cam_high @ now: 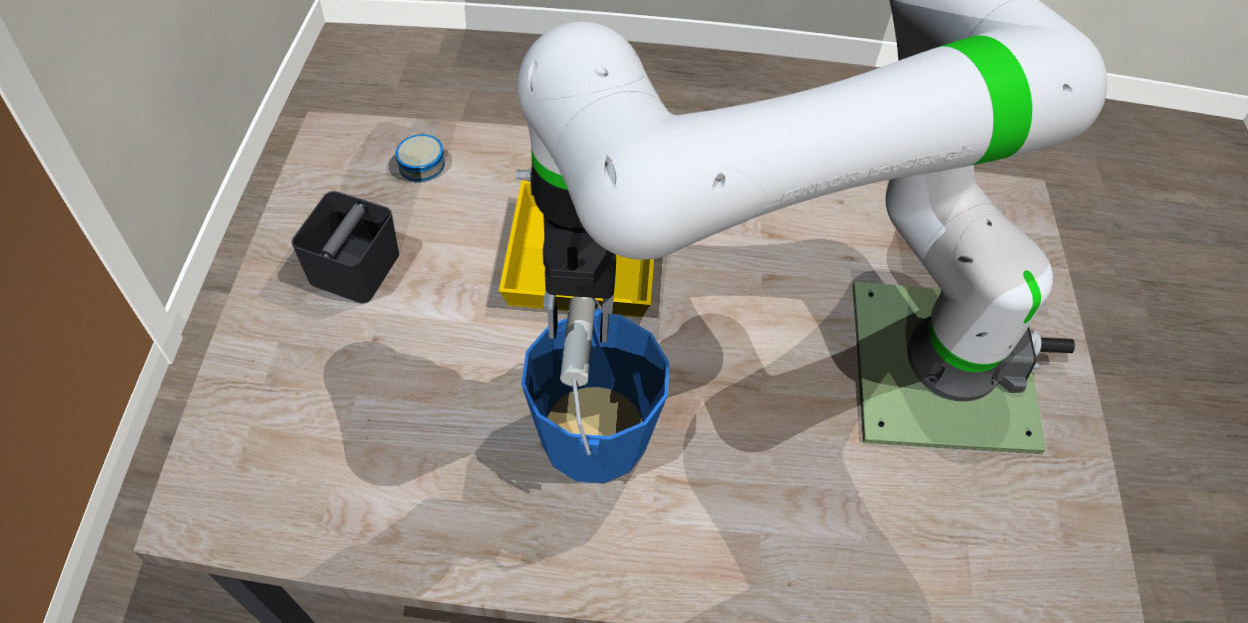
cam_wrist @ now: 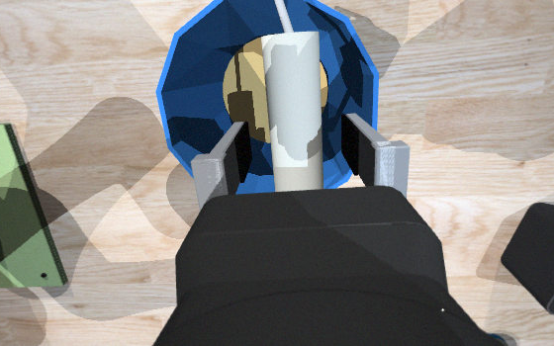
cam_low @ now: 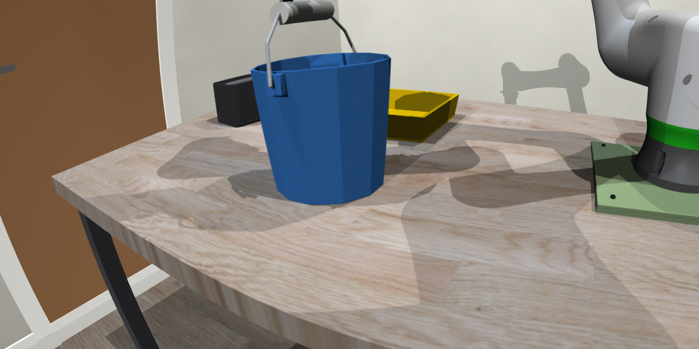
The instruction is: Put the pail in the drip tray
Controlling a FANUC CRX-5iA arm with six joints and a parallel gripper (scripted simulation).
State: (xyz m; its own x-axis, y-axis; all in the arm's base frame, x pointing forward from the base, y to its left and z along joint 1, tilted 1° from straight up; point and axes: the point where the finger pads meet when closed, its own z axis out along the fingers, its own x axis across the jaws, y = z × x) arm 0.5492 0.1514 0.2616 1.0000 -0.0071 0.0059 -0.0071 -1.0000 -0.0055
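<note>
Right now my hand is 10 mm past the pail handle and 60 mm above it. Also, from my hand: blue pail 10 mm behind, 130 mm below; yellow drip tray 20 mm ahead, 300 mm to the right, 260 mm below.
</note>
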